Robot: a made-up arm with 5 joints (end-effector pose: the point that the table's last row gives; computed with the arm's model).
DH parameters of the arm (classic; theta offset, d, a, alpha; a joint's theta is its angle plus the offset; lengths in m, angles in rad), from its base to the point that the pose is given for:
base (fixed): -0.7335 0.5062 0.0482 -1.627
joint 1: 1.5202 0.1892 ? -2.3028
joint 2: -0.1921 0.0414 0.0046 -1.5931
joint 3: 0 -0.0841 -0.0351 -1.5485
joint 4: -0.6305 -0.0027 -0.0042 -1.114
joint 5: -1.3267 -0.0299 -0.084 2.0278
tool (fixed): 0.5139 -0.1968 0 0
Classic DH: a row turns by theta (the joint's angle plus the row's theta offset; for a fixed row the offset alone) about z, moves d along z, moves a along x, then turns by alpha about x.
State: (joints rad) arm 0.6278 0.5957 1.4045 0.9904 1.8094
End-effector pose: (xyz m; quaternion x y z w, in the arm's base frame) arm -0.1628 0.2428 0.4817 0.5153 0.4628 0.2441 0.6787
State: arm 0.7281 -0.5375 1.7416 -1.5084 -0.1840
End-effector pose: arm -0.0208 0.1678 0.3400 -0.3917 0.0158 -0.6071 0.6912
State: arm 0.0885 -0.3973 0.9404 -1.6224 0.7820
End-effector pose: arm 0.0637 0.1865 0.2502 -0.1862 -0.0710 -0.6177 0.7608
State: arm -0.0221 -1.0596 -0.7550 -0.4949 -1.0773
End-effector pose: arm 0.1487 0.1676 0.2848 0.1710 -0.2864 0.4048 0.8514
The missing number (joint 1, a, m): 0.1059
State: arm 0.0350 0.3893 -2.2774 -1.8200 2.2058
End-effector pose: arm 0.0075 0.2762 0.4673 -0.8168 0.5125 -0.2559 0.0680
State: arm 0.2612 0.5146 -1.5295 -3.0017 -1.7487
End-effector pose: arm 0.1677 0.2228 0.1779 -0.0946 -0.0699 -0.8638 0.4900
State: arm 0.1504 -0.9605 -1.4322 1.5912 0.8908
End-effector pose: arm 0.2573 0.0199 0.5951 -0.6041 -0.7589 0.0366 0.2405
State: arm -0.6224 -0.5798 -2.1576 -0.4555 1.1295
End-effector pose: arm 0.0920 0.2009 0.5805 -0.3526 0.8572 -0.0876 0.3649
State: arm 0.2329 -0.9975 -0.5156 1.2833 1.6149
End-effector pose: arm 0.1397 -0.0777 0.5559 -0.6716 -0.6412 -0.2742 0.2501
